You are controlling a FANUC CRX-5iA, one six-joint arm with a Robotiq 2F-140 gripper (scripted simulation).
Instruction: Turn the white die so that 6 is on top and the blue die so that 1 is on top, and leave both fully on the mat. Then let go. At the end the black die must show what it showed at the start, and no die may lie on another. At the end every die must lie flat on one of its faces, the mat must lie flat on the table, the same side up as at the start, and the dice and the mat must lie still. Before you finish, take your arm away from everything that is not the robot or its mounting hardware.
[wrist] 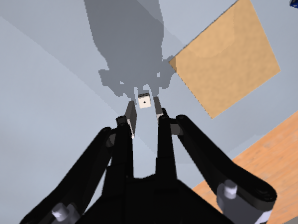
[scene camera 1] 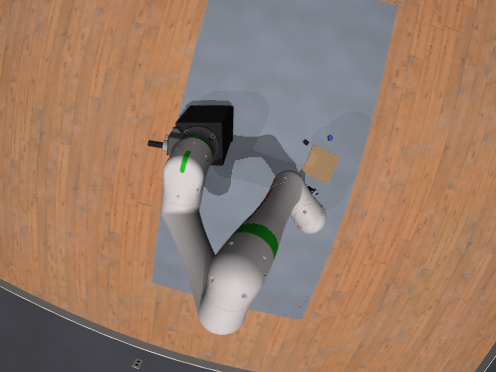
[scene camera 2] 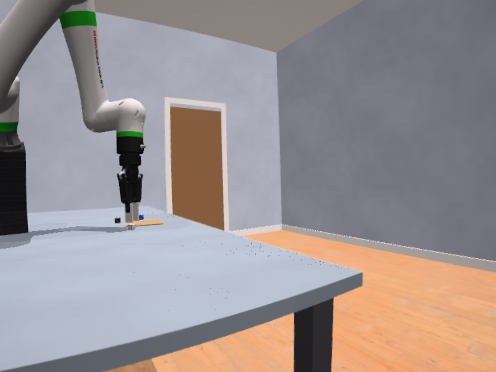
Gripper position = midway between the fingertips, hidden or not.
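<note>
My gripper [scene camera 2: 132, 221] is visible, also in the wrist view [wrist: 144, 106]. A tan mat [scene camera 1: 320, 164] is present in the scene.
</note>
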